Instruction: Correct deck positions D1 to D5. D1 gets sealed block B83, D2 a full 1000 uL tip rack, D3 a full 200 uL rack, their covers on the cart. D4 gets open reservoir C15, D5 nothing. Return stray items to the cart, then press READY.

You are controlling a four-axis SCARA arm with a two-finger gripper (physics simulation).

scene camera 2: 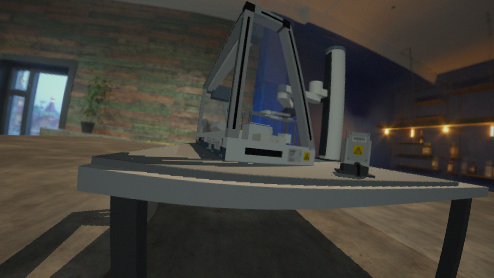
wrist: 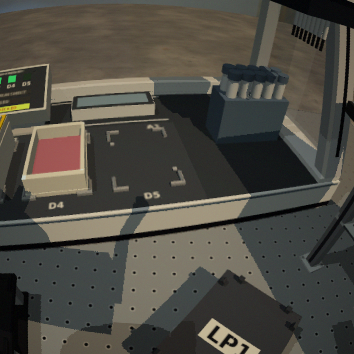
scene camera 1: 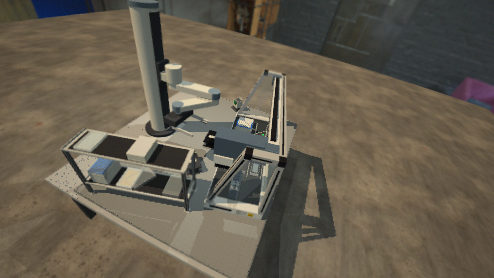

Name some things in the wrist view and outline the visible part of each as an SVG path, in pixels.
A red-topped tray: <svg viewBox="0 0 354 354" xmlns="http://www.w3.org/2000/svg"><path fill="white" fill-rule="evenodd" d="M83 121L33 127L21 177L25 196L35 195L40 197L88 190L87 140Z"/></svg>
